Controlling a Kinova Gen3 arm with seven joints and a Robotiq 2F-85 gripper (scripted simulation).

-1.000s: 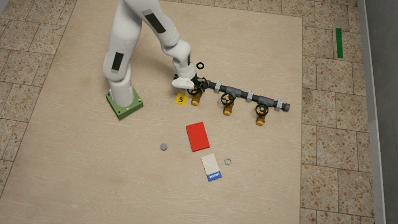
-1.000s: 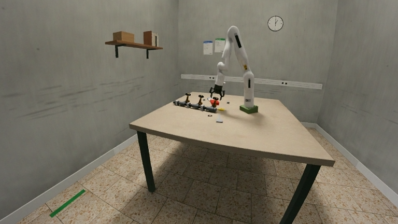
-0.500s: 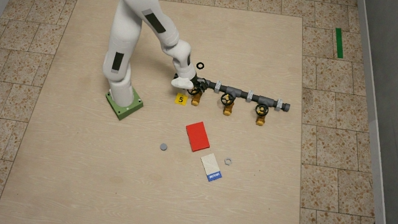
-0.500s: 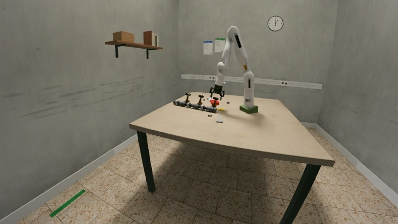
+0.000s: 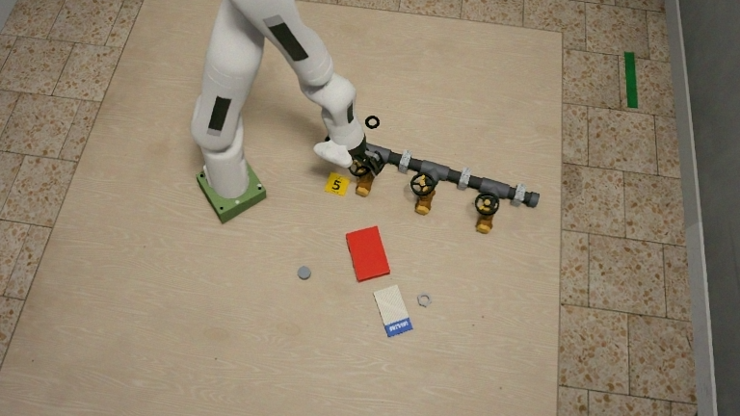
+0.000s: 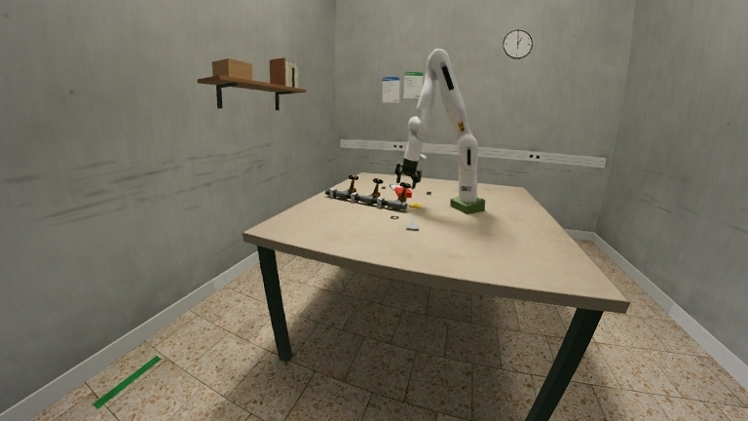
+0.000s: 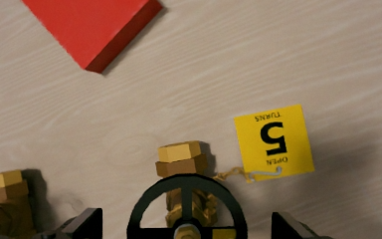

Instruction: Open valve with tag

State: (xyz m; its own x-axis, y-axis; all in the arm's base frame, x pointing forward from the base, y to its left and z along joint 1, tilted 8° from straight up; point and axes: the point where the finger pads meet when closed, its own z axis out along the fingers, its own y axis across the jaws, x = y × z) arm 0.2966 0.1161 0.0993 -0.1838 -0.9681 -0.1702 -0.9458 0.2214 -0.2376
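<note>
Right now my hand is 11 cm above the yellow tag, 6 cm past it and 1 cm to the left of it. From my hand the other things lie so: blue card 29 cm to the right, 19 cm ahead, 10 cm below; then red block 18 cm to the right, 10 cm below, 8 cm ahead; then grey disc 27 cm to the right, 10 cm below, 5 cm behind.
</note>
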